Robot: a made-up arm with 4 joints. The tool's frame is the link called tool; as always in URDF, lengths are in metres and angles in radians.
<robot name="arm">
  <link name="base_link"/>
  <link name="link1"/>
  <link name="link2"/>
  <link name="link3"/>
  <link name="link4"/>
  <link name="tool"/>
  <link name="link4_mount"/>
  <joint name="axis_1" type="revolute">
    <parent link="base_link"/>
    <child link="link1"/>
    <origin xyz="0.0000 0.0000 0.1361" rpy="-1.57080 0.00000 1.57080"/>
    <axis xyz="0 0 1"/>
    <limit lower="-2.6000" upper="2.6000" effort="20" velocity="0.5"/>
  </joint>
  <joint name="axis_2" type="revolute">
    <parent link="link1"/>
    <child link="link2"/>
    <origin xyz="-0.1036 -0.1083 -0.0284"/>
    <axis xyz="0 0 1"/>
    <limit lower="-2.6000" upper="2.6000" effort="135" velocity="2.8"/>
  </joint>
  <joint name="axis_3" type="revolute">
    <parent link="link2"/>
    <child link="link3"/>
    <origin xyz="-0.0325 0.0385 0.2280" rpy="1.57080 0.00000 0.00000"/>
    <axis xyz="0 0 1"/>
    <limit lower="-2.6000" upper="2.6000" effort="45" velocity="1.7"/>
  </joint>
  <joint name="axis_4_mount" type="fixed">
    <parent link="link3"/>
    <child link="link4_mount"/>
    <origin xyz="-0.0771 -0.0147 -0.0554"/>
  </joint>
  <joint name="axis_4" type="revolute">
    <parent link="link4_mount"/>
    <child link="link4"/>
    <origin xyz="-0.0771 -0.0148 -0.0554" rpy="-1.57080 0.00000 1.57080"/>
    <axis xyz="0 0 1"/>
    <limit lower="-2.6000" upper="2.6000" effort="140" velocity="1.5"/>
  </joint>
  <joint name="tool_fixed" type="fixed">
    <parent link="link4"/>
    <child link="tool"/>
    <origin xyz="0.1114 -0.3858 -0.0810" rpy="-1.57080 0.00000 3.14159"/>
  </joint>
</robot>
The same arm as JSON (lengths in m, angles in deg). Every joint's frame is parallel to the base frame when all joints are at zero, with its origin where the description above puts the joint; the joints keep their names.
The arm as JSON. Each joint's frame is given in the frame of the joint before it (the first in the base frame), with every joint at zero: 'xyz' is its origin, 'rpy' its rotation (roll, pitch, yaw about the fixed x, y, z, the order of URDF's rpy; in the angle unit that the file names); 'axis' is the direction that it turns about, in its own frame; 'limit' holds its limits. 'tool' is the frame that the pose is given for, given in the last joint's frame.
{"units": {"length": "m", "angle": "deg"}, "joints": [{"name": "axis_1", "type": "revolute", "origin": {"xyz": [0.0, 0.0, 0.1361], "rpy": [0.0, 0.0, 0.0]}, "axis": "-x", "limit": {"lower": -148.97, "upper": 148.97}}, {"name": "axis_2", "type": "revolute", "origin": {"xyz": [0.0284, -0.1036, 0.1083], "rpy": [0.0, 0.0, 0.0]}, "axis": "-x", "limit": {"lower": -148.97, "upper": 148.97}}, {"name": "axis_3", "type": "revolute", "origin": {"xyz": [-0.228, -0.0325, -0.0385], "rpy": [0.0, 0.0, 0.0]}, "axis": "+z", "limit": {"lower": -148.97, "upper": 148.97}}, {"name": "axis_4", "type": "revolute", "origin": {"xyz": [0.0295, -0.1542, -0.1108], "rpy": [0.0, 0.0, 0.0]}, "axis": "-y", "limit": {"lower": -148.97, "upper": 148.97}}], "tool": {"origin": {"xyz": [-0.1114, 0.081, 0.3858], "rpy": [0.0, 0.0, 0.0]}}}
